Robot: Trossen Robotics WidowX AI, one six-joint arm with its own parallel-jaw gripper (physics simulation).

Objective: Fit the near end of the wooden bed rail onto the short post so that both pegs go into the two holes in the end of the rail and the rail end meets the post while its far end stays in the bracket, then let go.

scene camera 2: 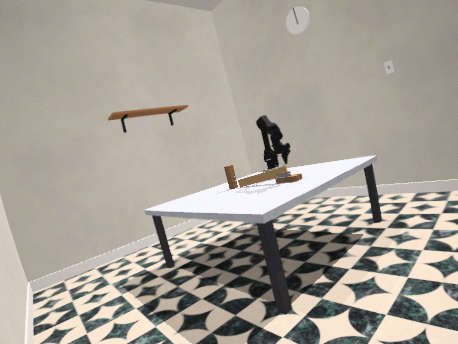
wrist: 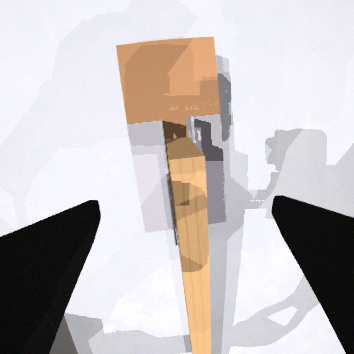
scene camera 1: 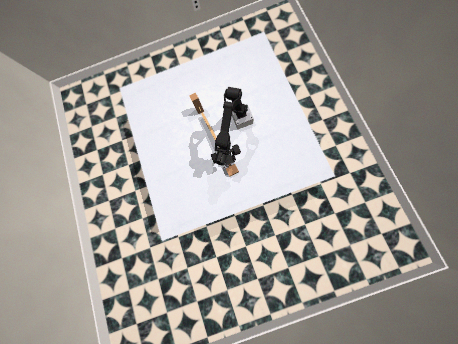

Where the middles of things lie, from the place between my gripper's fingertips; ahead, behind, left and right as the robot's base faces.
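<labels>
The wooden bed rail (that's [wrist: 186, 162]) has my hand 19 cm to the left of it, 3 cm short of it and 6 cm above it.
</labels>
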